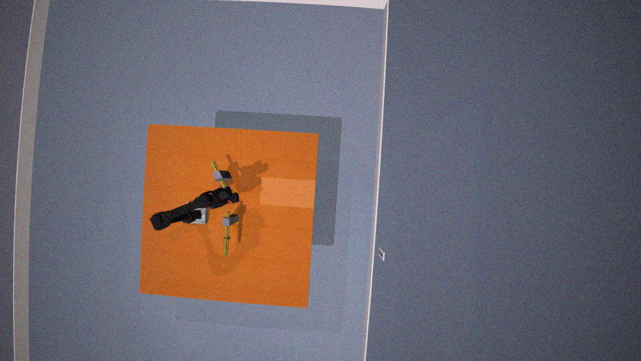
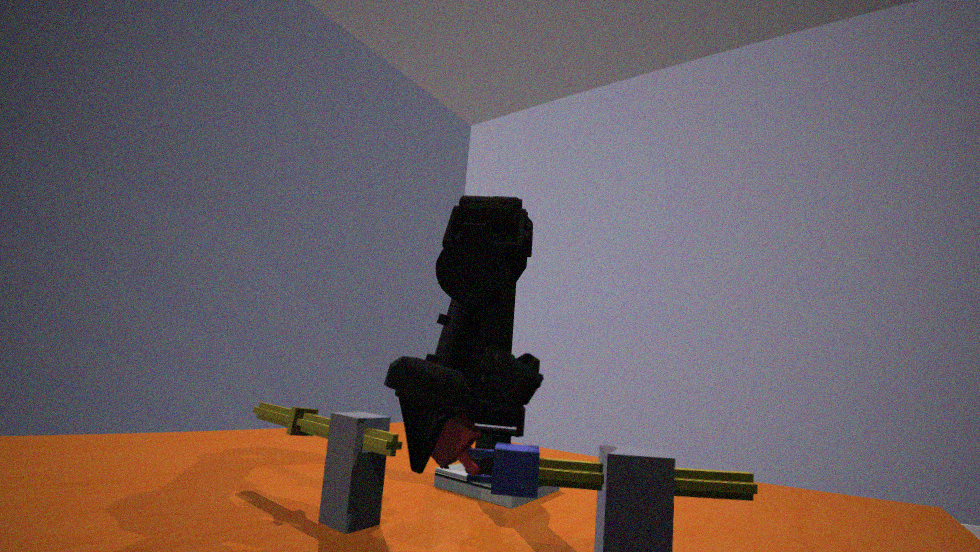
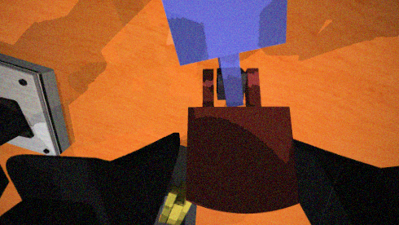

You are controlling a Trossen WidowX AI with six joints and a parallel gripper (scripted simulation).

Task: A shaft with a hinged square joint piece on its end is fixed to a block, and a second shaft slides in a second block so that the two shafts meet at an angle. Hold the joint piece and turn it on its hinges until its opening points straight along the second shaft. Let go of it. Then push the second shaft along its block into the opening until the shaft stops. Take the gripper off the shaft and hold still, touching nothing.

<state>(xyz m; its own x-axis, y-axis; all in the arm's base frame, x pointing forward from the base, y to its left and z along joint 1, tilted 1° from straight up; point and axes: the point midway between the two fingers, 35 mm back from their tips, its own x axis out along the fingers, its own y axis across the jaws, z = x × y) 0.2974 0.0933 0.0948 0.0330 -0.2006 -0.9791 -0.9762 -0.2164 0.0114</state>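
My gripper tip is now 3 cm below the dark red square joint piece and 2 cm to the right of it.
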